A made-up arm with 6 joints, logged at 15 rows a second.
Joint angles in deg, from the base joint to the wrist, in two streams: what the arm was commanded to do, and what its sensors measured. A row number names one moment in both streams.
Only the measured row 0 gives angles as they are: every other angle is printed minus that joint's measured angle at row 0.
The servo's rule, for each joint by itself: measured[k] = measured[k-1] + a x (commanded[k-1-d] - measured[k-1]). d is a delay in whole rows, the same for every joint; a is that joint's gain. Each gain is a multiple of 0.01, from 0.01 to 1. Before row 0 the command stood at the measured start. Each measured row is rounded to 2 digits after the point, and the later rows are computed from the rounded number. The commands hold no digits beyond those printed.
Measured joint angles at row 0:
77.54, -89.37, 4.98, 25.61, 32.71, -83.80
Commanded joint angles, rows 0 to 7:
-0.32, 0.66, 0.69, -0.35, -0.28, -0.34
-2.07, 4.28, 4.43, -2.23, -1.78, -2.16
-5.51, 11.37, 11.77, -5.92, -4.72, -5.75
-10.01, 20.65, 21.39, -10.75, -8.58, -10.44
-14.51, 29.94, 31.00, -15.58, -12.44, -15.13
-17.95, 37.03, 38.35, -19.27, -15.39, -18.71
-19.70, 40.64, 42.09, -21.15, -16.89, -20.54
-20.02, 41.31, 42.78, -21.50, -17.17, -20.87
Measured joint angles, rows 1 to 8:
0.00, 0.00, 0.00, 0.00, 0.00, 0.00
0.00, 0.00, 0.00, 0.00, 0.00, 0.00
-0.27, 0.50, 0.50, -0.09, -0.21, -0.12
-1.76, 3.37, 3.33, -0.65, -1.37, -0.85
-4.87, 9.45, 9.41, -2.02, -3.85, -2.61
-9.14, 17.96, 18.04, -4.29, -7.35, -5.43
-13.60, 27.06, 27.37, -7.23, -11.12, -8.92
-17.21, 34.64, 35.28, -10.36, -14.28, -12.44
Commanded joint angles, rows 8 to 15:
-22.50, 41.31, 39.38, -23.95, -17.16, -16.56
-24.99, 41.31, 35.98, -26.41, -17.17, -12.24
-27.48, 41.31, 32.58, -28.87, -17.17, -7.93
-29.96, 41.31, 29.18, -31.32, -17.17, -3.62
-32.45, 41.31, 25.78, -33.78, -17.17, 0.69
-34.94, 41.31, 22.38, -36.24, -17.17, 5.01
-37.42, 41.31, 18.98, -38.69, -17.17, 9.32
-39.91, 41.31, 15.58, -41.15, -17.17, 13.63
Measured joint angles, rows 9 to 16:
-19.28, 39.20, 40.18, -13.17, -16.21, -15.36
-19.89, 40.80, 42.05, -15.34, -16.92, -17.34
-22.06, 41.19, 40.13, -17.58, -17.10, -17.06
-24.49, 41.28, 37.14, -19.88, -17.15, -15.32
-26.97, 41.30, 33.86, -22.22, -17.16, -12.66
-29.45, 41.31, 30.49, -24.59, -17.17, -9.41
-31.94, 41.31, 27.10, -26.98, -17.17, -5.77
-34.43, 41.31, 23.70, -29.39, -17.17, -1.89

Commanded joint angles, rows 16 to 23:
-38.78, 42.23, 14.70, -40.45, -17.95, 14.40
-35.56, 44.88, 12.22, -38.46, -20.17, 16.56
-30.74, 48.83, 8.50, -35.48, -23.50, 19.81
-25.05, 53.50, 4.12, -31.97, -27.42, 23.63
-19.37, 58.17, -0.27, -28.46, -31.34, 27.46
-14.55, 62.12, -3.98, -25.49, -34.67, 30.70
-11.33, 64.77, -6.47, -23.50, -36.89, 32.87
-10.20, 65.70, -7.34, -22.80, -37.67, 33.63
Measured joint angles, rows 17 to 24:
-36.91, 41.31, 20.30, -31.81, -17.17, 2.15
-39.40, 41.31, 16.90, -34.24, -17.17, 6.28
-38.89, 42.01, 15.32, -35.85, -17.75, 9.20
-36.13, 44.19, 13.09, -36.53, -19.54, 11.85
-31.66, 47.72, 9.79, -36.26, -22.47, 14.72
-26.17, 52.11, 5.71, -35.14, -26.13, 17.93
-20.53, 56.72, 1.40, -33.40, -29.99, 21.36
-15.57, 60.82, -2.47, -31.34, -33.45, 24.72

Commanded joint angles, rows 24 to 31:
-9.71, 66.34, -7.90, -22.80, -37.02, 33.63
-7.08, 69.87, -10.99, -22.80, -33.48, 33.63
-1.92, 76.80, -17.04, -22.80, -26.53, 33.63
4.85, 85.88, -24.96, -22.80, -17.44, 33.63
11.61, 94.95, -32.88, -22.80, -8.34, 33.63
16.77, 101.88, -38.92, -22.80, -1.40, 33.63
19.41, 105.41, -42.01, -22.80, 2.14, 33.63
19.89, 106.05, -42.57, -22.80, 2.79, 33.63
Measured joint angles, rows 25 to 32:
-12.05, 63.82, -5.35, -29.30, -36.00, 27.65
-10.51, 65.25, -6.78, -27.61, -37.24, 29.80
-9.85, 66.08, -7.59, -26.36, -37.08, 31.18
-7.55, 68.96, -10.04, -25.43, -34.42, 32.06
-2.88, 74.92, -15.08, -24.75, -28.58, 32.63
3.54, 83.25, -22.19, -24.24, -20.34, 32.99
10.24, 92.14, -29.89, -23.87, -11.46, 33.22
15.66, 99.54, -36.39, -23.59, -4.02, 33.37

